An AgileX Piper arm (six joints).
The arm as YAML. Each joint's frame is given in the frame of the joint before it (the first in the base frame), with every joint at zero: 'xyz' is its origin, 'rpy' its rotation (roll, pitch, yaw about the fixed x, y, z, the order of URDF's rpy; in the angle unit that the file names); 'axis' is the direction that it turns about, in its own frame. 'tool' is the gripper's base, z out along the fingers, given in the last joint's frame.
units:
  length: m
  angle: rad
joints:
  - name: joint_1
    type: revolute
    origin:
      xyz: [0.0, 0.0, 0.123]
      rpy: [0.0, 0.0, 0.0]
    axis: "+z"
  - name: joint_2
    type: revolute
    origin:
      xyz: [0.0, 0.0, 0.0]
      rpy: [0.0, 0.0, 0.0]
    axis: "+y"
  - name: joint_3
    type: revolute
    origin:
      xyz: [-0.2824, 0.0, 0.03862]
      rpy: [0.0, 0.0, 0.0]
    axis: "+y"
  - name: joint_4
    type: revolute
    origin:
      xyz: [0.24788, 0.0, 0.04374]
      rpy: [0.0, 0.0, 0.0]
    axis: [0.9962, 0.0, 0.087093]
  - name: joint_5
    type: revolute
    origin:
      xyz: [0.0, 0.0, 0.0]
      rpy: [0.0, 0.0, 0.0]
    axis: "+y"
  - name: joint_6
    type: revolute
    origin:
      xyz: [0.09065, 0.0, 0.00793]
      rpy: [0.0, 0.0, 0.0]
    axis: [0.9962, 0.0, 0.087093]
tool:
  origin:
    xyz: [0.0, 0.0, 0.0]
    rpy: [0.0, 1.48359, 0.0]
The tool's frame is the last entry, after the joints.
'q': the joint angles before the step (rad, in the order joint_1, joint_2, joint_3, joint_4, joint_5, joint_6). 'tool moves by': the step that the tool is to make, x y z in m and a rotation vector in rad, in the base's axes. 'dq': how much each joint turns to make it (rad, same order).
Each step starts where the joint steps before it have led.
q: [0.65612, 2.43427, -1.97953, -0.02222, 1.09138, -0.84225]
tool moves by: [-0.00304, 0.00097, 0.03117, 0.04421, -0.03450, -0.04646]
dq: [0.00410, -0.06499, 0.00242, 0.00767, 0.00901, 0.04834]
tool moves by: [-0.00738, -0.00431, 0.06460, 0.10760, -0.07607, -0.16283]
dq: [0.00234, -0.13314, -0.00006, 0.00000, 0.00898, 0.16931]
